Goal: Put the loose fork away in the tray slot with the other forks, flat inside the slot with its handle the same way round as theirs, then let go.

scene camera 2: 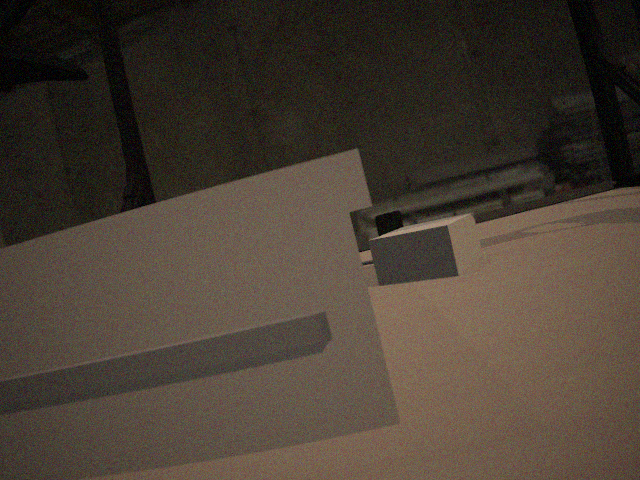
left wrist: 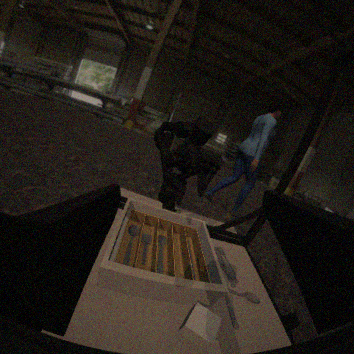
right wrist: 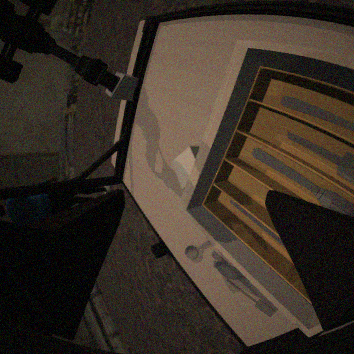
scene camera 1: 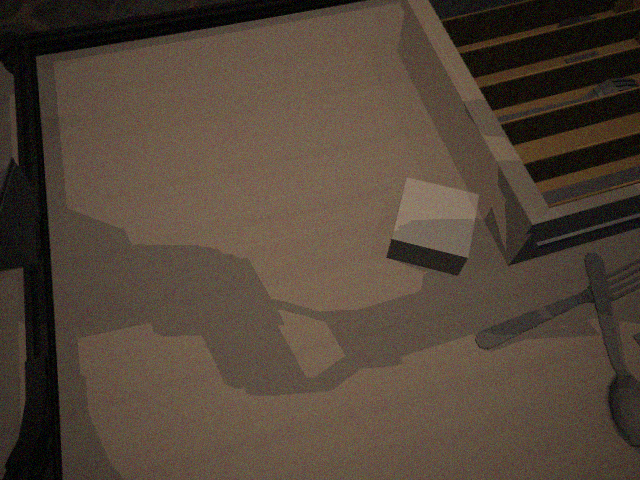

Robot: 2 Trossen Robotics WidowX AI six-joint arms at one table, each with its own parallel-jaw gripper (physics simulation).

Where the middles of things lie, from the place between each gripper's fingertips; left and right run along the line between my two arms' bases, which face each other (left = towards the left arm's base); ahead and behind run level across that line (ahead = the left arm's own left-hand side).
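From my left hand, the white block [scene camera 1: 434, 224] is 110 mm to the right of it and 210 mm behind it, and it's 380 mm below. Then there's the wooden cutlery tray [scene camera 1: 518, 62], which from that same left hand sits 340 mm to the right, 90 mm behind and 370 mm below.
As for my right gripper, it's 30 mm to the left of the wooden cutlery tray and 220 mm above it. Counting from my right hand, you'd find the white block 120 mm behind, 200 mm to the left and 230 mm below. Going by its middle, the block is nearer to my right gripper than to my left hand, and by its middle the tray is nearer to my right gripper than to my left hand as well.
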